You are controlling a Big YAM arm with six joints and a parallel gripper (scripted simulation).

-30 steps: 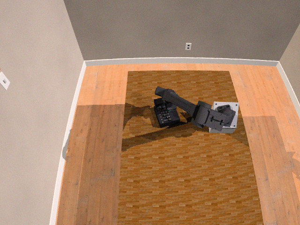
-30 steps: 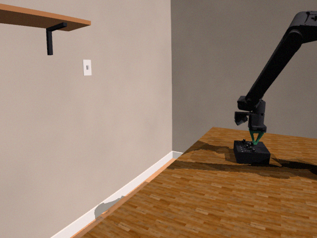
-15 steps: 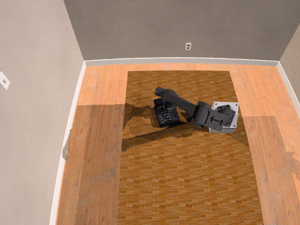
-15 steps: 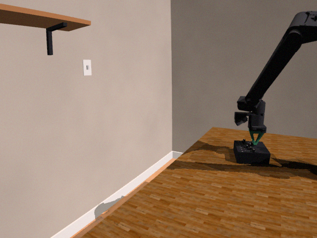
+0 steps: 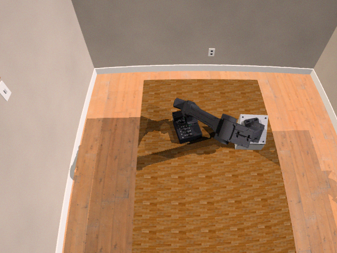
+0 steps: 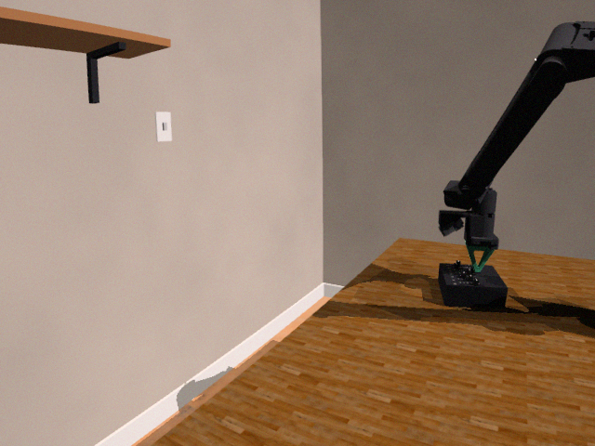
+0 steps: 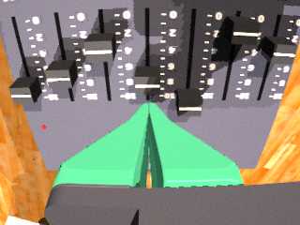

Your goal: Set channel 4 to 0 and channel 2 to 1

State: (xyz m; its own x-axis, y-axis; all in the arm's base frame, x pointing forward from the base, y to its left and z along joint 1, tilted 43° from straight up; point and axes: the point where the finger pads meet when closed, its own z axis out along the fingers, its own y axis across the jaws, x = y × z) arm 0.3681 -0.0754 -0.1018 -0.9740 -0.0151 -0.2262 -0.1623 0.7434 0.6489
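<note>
Now: hand 20 mm short of the channel 4 fader cap and 10 mm above it. Round my hand: channel 5 fader cap: 30 mm ahead, 30 mm to the left, 10 mm below; then channel 6 fader cap: 20 mm ahead, 50 mm to the left, 10 mm below; then channel 3 cap: 10 mm ahead, 20 mm to the right, 10 mm below.
</note>
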